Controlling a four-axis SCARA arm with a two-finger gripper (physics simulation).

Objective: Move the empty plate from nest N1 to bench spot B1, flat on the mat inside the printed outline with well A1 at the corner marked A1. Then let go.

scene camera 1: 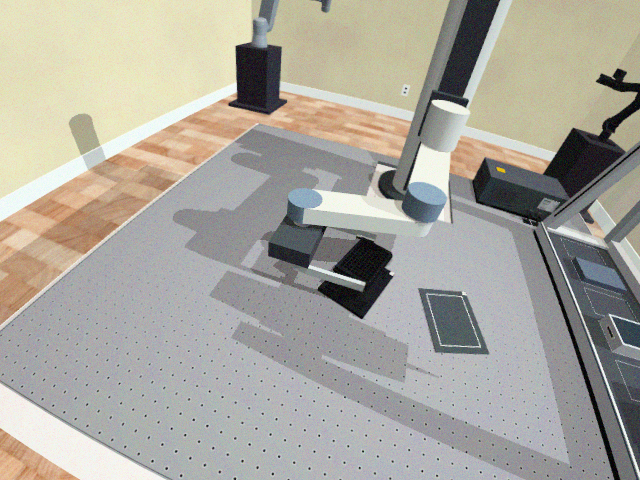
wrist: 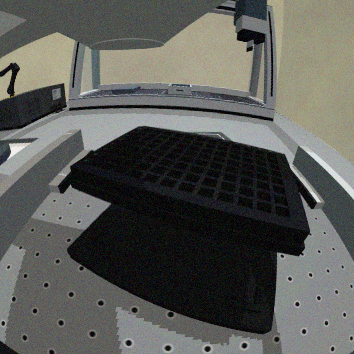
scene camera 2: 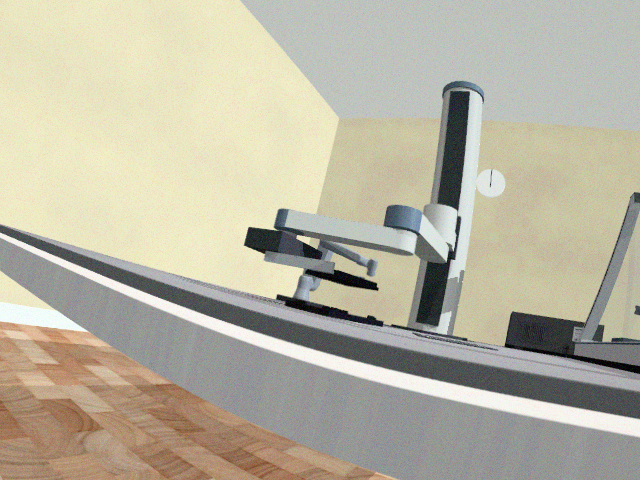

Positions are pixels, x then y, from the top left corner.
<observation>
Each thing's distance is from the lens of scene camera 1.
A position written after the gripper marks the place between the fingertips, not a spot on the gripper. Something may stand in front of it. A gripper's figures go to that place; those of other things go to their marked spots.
gripper [scene camera 1: 370, 259]: 0.66 m
plate [scene camera 1: 366, 260]: 0.66 m
</observation>
